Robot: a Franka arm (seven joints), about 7 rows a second.
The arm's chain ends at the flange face. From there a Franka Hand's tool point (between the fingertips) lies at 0.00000 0.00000 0.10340 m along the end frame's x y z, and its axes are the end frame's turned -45 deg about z.
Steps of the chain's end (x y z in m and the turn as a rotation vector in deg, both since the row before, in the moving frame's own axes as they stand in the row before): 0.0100 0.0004 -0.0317 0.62 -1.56 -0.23; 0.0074 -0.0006 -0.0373 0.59 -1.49 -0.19; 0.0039 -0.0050 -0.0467 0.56 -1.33 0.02
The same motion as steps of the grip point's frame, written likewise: 0.0056 0.0046 -0.0317 1.54 -0.66 -0.23; 0.0045 0.0022 -0.0373 1.47 -0.64 -0.19; 0.0053 -0.0032 -0.0467 1.34 -0.54 0.02
